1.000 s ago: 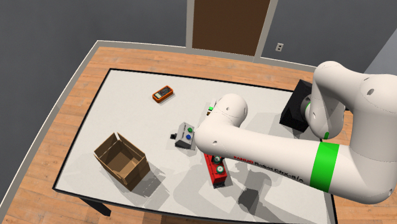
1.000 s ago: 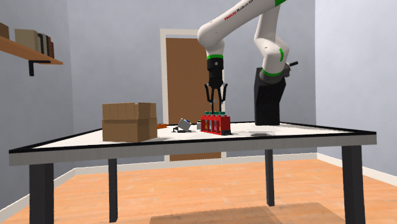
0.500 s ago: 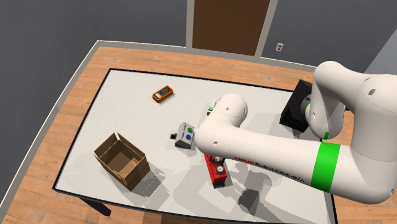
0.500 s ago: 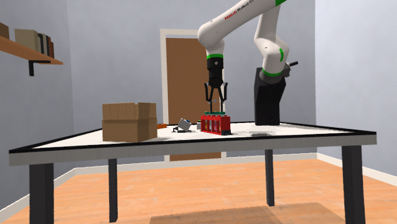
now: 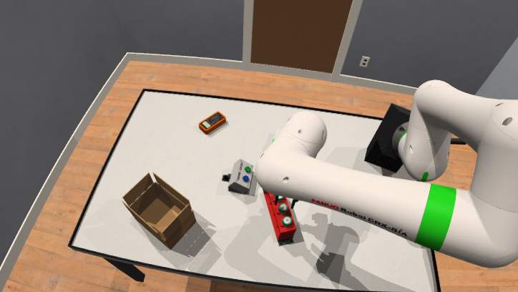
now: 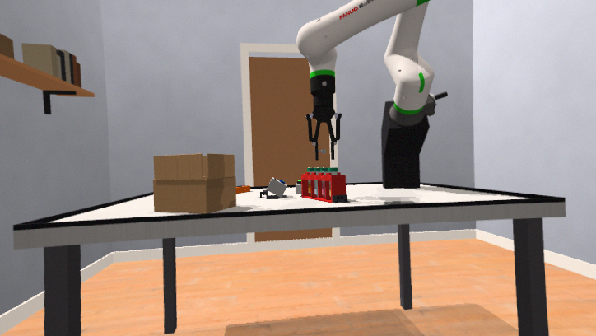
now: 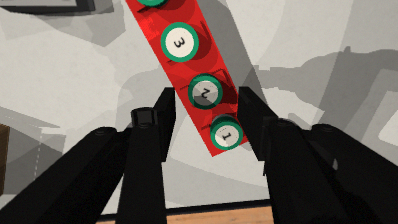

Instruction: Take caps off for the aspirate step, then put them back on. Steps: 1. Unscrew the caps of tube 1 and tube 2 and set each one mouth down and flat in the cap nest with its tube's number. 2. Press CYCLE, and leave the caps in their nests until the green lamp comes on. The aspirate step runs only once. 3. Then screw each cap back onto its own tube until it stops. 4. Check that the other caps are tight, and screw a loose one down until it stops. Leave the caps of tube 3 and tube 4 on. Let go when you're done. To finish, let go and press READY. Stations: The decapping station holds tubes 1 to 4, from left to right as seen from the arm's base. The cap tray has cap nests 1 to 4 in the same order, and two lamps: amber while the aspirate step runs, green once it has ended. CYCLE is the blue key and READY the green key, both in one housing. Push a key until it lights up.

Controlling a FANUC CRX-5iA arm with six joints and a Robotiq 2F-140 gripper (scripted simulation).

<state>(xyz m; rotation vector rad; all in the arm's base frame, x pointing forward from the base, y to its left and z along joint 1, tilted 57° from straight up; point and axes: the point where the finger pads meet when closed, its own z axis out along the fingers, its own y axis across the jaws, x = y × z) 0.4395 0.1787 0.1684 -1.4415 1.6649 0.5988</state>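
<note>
Right now my hand is 70 mm above the cap 3, 50 mm to the left of it and 20 mm short of it. From my hand the other things lie so: cap 1 (70 mm below, 50 mm to the left, 20 mm behind); cap 2 (70 mm below); cap 4 (90 mm to the right, 70 mm below, 50 mm ahead).
</note>
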